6 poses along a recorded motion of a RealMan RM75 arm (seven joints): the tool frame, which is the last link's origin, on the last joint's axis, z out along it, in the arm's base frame.
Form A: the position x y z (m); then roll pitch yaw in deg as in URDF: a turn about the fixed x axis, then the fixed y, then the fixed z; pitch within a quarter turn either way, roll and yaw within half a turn.
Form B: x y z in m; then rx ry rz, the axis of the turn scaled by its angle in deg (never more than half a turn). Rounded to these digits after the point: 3 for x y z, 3 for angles.
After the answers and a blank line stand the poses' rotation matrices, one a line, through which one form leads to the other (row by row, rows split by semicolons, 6 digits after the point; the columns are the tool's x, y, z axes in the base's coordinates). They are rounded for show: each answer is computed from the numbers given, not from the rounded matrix.
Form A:
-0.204 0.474 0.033 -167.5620 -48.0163 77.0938
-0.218 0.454 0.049 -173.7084 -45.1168 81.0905
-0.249 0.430 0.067 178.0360 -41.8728 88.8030
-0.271 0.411 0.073 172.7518 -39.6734 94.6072
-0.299 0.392 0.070 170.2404 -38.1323 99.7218
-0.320 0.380 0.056 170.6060 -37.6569 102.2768
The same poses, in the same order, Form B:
-0.204 0.474 0.033 -102.345 -89.994 -38.175
-0.218 0.454 0.049 -105.143 -94.184 -39.505
-0.249 0.430 0.067 -105.373 -101.849 -41.815
-0.271 0.411 0.073 -104.005 -107.681 -43.580
-0.299 0.392 0.070 -100.795 -112.618 -43.519
-0.320 0.380 0.056 -97.995 -114.874 -41.948

0.149407 0.987619 -0.047810; 0.652020 -0.062056 0.755658; 0.743335 -0.144074 -0.653219
0.109289 0.994010 0.000808; 0.697149 -0.077230 0.712754; 0.708547 -0.077333 -0.701414
0.015555 0.998717 0.048200; 0.744466 -0.043748 0.666226; 0.667479 0.025520 -0.744191
-0.061825 0.995273 0.074890; 0.767209 -0.000604 0.641397; 0.638411 0.097111 -0.763545
-0.132827 0.989050 0.064319; 0.775291 0.063252 0.628429; 0.617479 0.133338 -0.775203
-0.168339 0.985231 0.031327; 0.773579 0.112346 0.623662; 0.610932 0.129221 -0.781066

